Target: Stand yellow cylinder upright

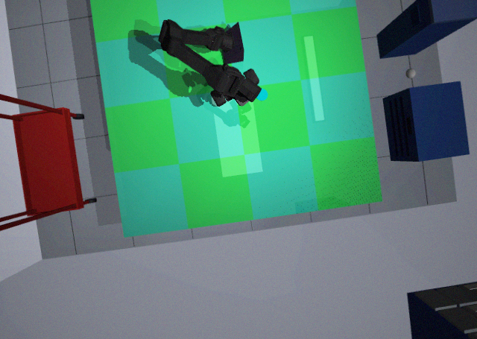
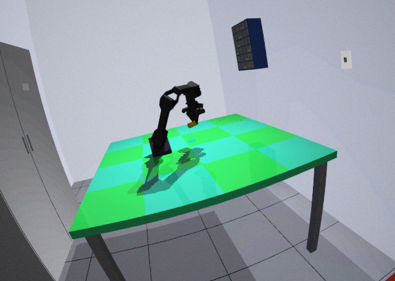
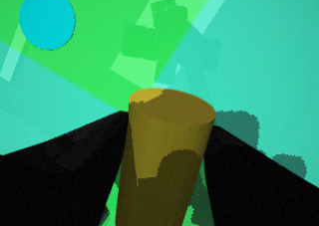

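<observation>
Now: the yellow tall cylinder 20 mm behind my gripper tip and 10 mm to the right of it. The rest, counted from my gripper tip: cyan circle (10 mm behind, 130 mm to the left, 150 mm below).
</observation>
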